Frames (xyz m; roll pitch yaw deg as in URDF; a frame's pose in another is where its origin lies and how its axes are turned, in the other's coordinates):
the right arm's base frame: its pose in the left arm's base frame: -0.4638 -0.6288 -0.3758 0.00 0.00 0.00
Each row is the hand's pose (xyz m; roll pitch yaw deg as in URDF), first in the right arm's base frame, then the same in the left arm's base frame.
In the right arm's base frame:
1: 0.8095 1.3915 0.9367 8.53 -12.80 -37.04
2: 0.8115 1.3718 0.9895 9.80 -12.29 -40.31
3: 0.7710 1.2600 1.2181 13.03 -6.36 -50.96
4: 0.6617 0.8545 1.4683 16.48 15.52 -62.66
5: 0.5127 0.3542 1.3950 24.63 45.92 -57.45
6: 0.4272 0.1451 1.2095 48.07 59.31 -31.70
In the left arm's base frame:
1: 0.3457 0.7627 0.5609 8.53 -12.80 -37.04
2: 0.3477 0.7430 0.6137 9.80 -12.29 -40.31
3: 0.3072 0.6312 0.8423 13.03 -6.36 -50.96
4: 0.1979 0.2257 1.0925 16.48 15.52 -62.66
5: 0.0489 -0.2746 1.0192 24.63 45.92 -57.45
6: -0.0366 -0.4837 0.8337 48.07 59.31 -31.70

